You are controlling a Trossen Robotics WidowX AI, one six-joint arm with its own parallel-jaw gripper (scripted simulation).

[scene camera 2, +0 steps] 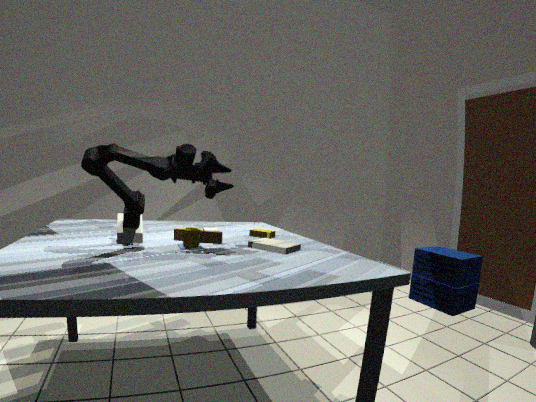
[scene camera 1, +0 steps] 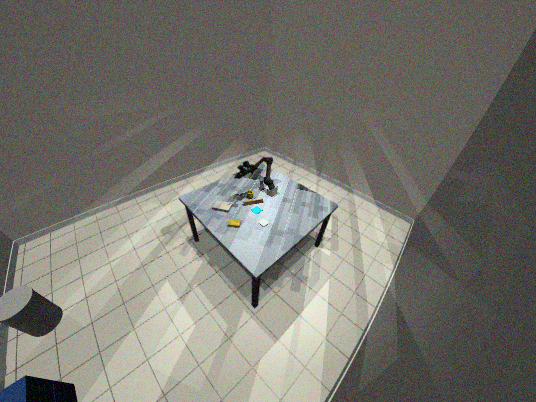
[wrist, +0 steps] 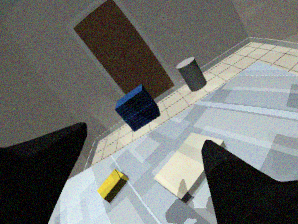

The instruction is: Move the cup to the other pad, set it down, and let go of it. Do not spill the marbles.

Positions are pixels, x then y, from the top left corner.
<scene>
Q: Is the gripper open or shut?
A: Open.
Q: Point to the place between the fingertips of the gripper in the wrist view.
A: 146, 138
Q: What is the gripper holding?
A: Nothing.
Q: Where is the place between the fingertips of the gripper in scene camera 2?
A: At 232, 178
</scene>
